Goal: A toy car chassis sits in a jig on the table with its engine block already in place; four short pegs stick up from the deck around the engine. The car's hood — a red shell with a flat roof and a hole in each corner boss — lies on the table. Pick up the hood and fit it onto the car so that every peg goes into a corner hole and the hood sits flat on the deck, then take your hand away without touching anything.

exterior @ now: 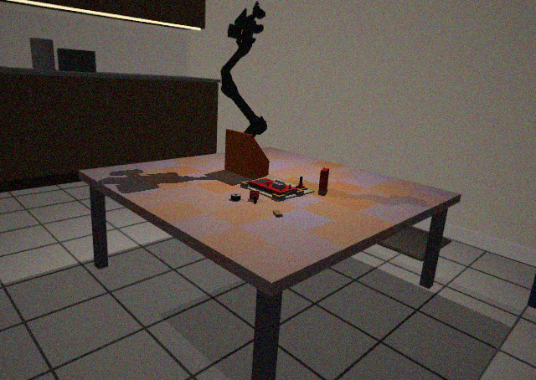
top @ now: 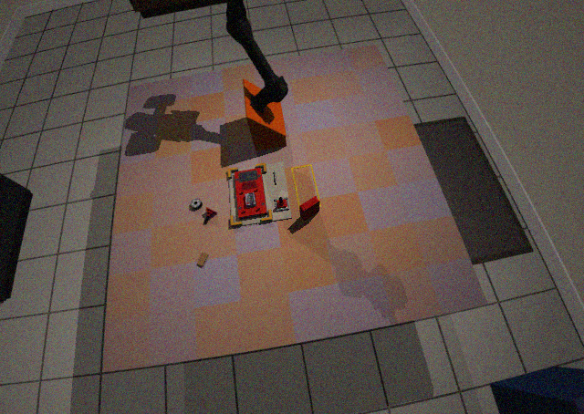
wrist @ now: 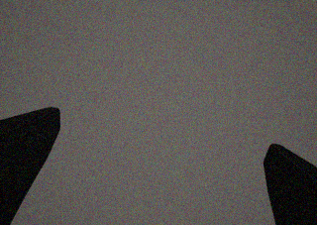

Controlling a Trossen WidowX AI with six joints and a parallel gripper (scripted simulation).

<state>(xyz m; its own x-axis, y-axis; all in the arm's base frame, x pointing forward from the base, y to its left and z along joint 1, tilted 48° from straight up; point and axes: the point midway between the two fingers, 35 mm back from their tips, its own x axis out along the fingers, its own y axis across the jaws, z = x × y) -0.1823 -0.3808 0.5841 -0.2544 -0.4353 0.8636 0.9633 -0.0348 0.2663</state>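
Right now my gripper tip is 670 mm short of the red hood, 10 mm to the left of it and 800 mm above it. From my gripper tip the other things lie so: light jig plate 590 mm ahead, 220 mm to the right, 840 mm below; tan block 840 mm ahead, 400 mm to the right, 850 mm below; small wheel 620 mm ahead, 450 mm to the right, 840 mm below.
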